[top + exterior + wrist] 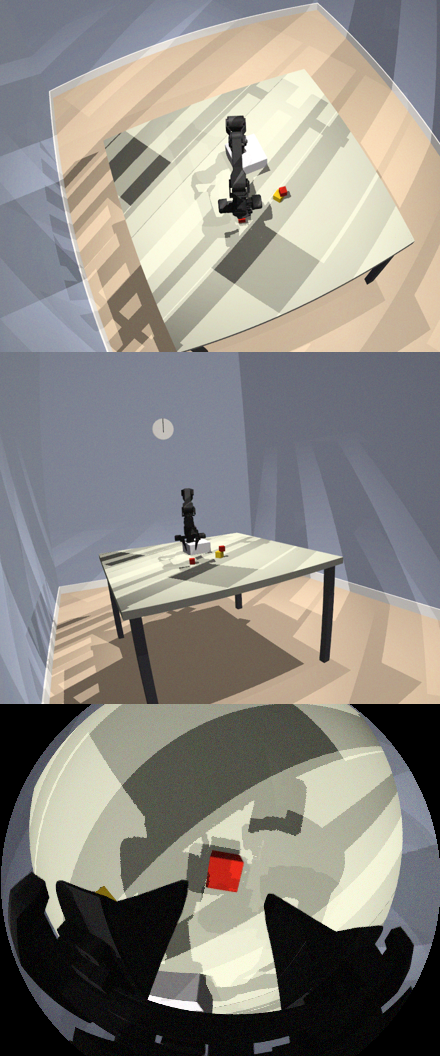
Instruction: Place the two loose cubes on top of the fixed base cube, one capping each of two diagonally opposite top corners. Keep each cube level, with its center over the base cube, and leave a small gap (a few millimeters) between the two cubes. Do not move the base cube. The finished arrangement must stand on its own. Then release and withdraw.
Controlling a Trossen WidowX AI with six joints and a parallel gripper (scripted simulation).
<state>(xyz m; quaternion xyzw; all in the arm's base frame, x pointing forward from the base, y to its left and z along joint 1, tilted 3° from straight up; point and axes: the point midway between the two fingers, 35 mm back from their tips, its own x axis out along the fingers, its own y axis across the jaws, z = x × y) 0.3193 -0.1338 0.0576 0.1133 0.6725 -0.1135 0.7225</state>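
My gripper tip is now 3 cm past the yellow cube, 21 cm to the right of it and 7 cm above it.
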